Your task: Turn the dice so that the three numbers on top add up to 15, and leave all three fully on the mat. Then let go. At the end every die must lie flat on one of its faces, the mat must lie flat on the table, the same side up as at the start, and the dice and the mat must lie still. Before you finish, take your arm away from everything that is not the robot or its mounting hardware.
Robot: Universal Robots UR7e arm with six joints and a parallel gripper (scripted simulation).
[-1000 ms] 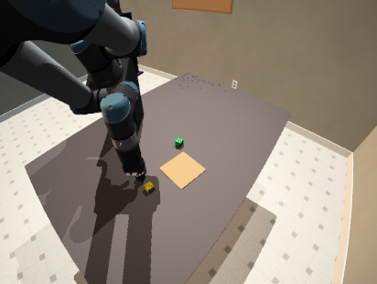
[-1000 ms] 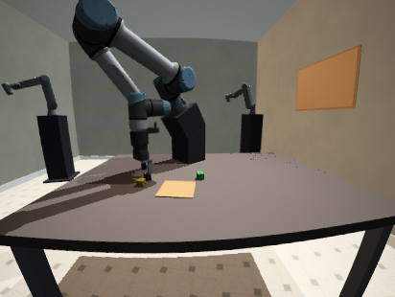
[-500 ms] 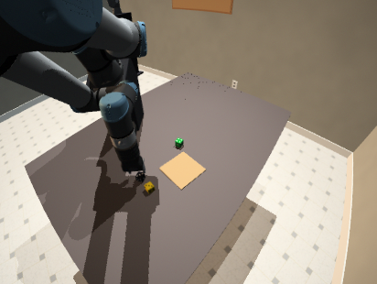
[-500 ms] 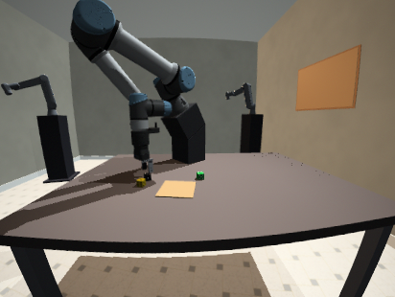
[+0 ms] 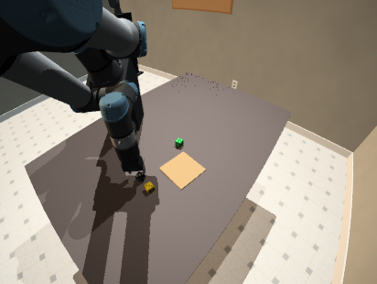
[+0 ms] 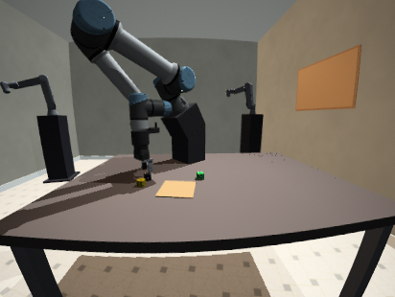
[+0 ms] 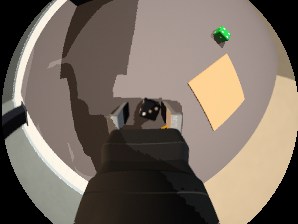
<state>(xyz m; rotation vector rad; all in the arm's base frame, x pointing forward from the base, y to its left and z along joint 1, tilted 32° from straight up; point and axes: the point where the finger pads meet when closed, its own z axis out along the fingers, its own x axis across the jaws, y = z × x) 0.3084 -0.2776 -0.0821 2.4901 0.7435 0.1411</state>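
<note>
Now: hand 4 cm above the black die and 1 cm short of it. Round my hand: yellow die (7 cm ahead, 4 cm below, 3 cm to the right); then green die (24 cm to the left, 7 cm ahead, 4 cm below); then tan mat (15 cm ahead, 11 cm to the left, 6 cm below).
</note>
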